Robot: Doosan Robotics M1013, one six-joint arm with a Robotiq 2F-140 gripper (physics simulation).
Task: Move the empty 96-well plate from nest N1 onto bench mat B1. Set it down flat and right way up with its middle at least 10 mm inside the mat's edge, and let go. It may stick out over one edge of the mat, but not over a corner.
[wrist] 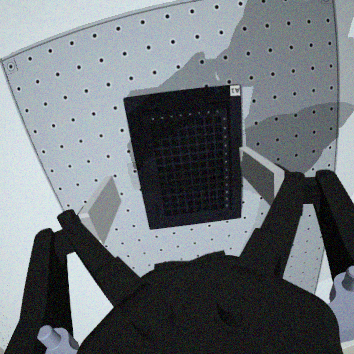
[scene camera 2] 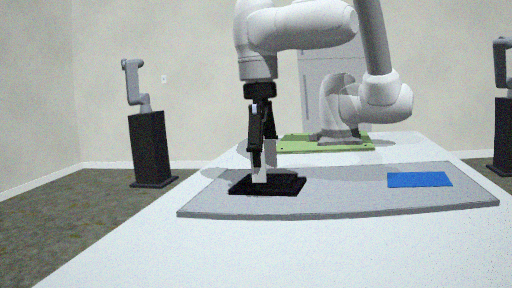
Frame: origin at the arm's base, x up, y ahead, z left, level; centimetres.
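Where they show: gripper, fingertip midpoint: [wrist: 177, 174] [scene camera 2: 265, 174]; arm's base, origin of the base link: [scene camera 2: 340, 140].
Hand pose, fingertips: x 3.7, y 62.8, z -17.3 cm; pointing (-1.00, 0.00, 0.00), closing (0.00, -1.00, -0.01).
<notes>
Things, the pixels of their top centre, and the offset from my fingertips. "spot": a spot on its surface instead. Level surfaces: height alone.
- black 96-well plate, middle of its top: [wrist: 190, 169] [scene camera 2: 268, 177] dz +0.2, dx -1.3, dy -1.4 cm
- black nest N1, surface spot: [wrist: 175, 98] spot: dz -7.1, dx -2.7, dy -1.3 cm
- blue bench mat B1, its level: dx -3.7 cm
- grey perforated board, its level: dx -3.9 cm
- white table, its level: dx -5.2 cm
The black 96-well plate [scene camera 2: 286, 179] [wrist: 192, 165] sits flat in the black nest N1 [scene camera 2: 240, 190] [wrist: 175, 98]; their dark colours blend, so the border between them is hard to see. A white A1 label shows at one corner in the wrist view. My gripper [scene camera 2: 265, 166] [wrist: 177, 174] is open and empty, pointing down, low at the plate. Its pale finger pads stand apart on opposite sides of the plate and nest in the wrist view. The near pad hides part of the nest in the scene view. The blue bench mat B1 [scene camera 2: 420, 179] lies to the right in the scene view.
The nest and mat rest on a grey perforated board [scene camera 2: 345, 200] [wrist: 80, 105] on the white table [scene camera 2: 300, 250]. The arm's base stands on a green plate [scene camera 2: 305, 146] at the back. Two dark pedestals [scene camera 2: 150, 150] [scene camera 2: 502, 130] with small arms stand beyond the table.
</notes>
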